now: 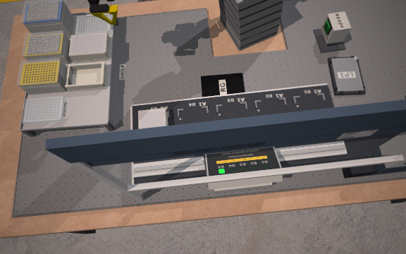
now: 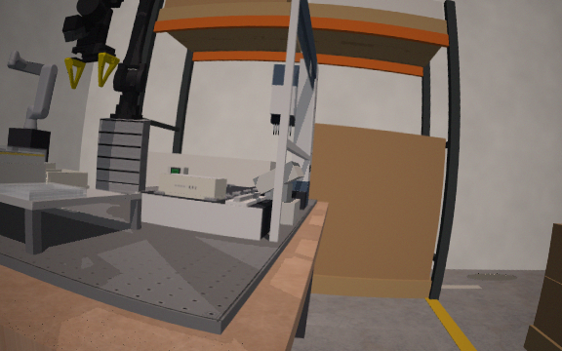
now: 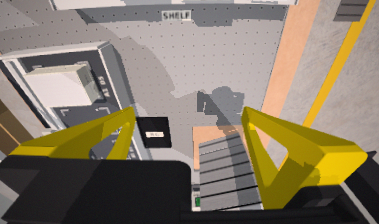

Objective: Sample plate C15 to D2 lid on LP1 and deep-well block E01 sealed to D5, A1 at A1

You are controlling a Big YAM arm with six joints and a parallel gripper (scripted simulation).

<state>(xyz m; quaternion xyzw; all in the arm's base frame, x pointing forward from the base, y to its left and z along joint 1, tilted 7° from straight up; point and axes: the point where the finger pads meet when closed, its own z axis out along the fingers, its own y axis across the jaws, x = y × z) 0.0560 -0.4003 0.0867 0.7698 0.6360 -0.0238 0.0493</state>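
Right now the sample plate C15 is 220 mm below my hand, 160 mm behind it and 120 mm to the right of it. Also, from my hand: reservoir 220 mm below, 170 mm to the right, 50 mm ahead; shelf 230 mm below, 220 mm to the right, 10 mm behind; shelf label 290 mm below, 60 mm to the right, 10 mm ahead.
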